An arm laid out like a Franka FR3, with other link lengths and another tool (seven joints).
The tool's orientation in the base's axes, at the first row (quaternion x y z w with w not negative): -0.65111, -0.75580, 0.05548, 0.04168
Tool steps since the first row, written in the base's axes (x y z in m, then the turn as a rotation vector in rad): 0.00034, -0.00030, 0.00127, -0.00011, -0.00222, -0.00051; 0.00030, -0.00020, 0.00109, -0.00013, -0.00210, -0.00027; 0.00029, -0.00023, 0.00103, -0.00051, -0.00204, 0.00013; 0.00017, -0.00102, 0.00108, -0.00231, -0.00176, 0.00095; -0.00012, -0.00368, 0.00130, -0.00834, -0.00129, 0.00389; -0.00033, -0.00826, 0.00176, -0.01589, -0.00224, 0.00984; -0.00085, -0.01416, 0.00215, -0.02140, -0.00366, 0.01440; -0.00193, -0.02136, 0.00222, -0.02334, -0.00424, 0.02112; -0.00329, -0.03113, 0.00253, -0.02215, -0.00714, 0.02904; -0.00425, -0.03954, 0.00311, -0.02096, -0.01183, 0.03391; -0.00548, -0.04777, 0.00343, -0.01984, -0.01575, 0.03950
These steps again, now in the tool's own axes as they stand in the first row. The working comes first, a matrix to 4 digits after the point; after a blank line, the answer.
The tool's axes in the first row as the columns of a matrix, in the base's axes (used below as rounded here):
-0.1486, 0.9796, -0.1353
0.9888, 0.1459, -0.0296
-0.0092, -0.1381, -0.9904

-0.00036, 0.00011, -0.00129, -0.00217, -0.00036, 0.00059; -0.00025, 0.00011, -0.00111, -0.00205, -0.00040, 0.00035; -0.00028, 0.00011, -0.00105, -0.00194, -0.00082, 0.00000; -0.00104, -0.00013, -0.00106, -0.00141, -0.00265, -0.00058; -0.00363, -0.00083, -0.00116, -0.00007, -0.00890, -0.00269; -0.00813, -0.00177, -0.00145, 0.00006, -0.01725, -0.00753; -0.01389, -0.00320, -0.00160, -0.00057, -0.02349, -0.01126; -0.02085, -0.00531, -0.00131, -0.00092, -0.02640, -0.01763; -0.03032, -0.00811, -0.00114, -0.00404, -0.02675, -0.02555; -0.03849, -0.01036, -0.00133, -0.00889, -0.02694, -0.03040; -0.04645, -0.01281, -0.00124, -0.01299, -0.02719, -0.03597
